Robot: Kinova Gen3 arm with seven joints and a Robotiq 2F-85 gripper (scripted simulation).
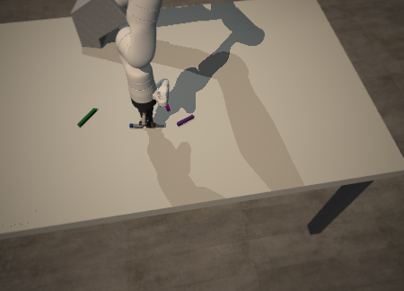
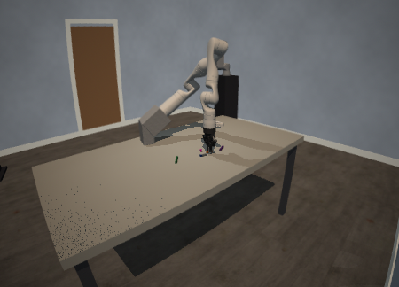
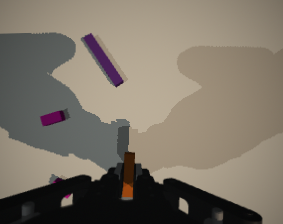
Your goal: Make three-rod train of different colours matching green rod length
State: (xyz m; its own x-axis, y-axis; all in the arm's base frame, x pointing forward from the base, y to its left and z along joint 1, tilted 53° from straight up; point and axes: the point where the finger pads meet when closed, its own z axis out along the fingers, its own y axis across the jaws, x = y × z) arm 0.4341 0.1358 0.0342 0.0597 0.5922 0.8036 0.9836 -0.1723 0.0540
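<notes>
The orange rod is 20 mm below my hand. Round my hand: grey rod (40 mm to the right, 30 mm below); then purple rod (30 mm behind, 110 mm to the left, 30 mm below); then blue rod (60 mm to the right, 30 mm below).
</notes>
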